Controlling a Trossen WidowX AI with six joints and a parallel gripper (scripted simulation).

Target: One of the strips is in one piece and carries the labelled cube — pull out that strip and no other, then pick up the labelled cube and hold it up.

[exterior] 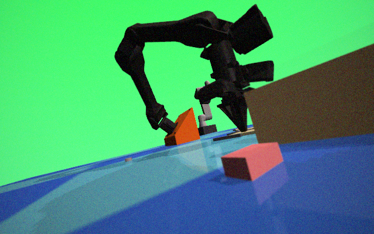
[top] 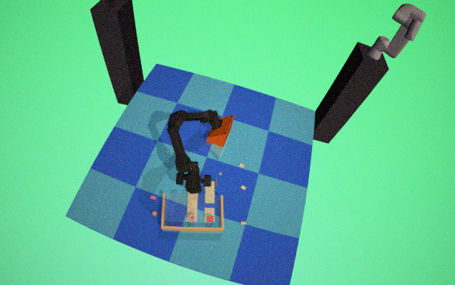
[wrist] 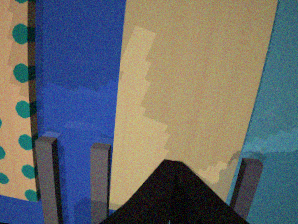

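The pink cube labelled m is 190 mm ahead of my gripper tip, 40 mm to the left of it and 20 mm above it. The rest, counted from my gripper tip: pink block 200 mm to the right, 130 mm ahead.
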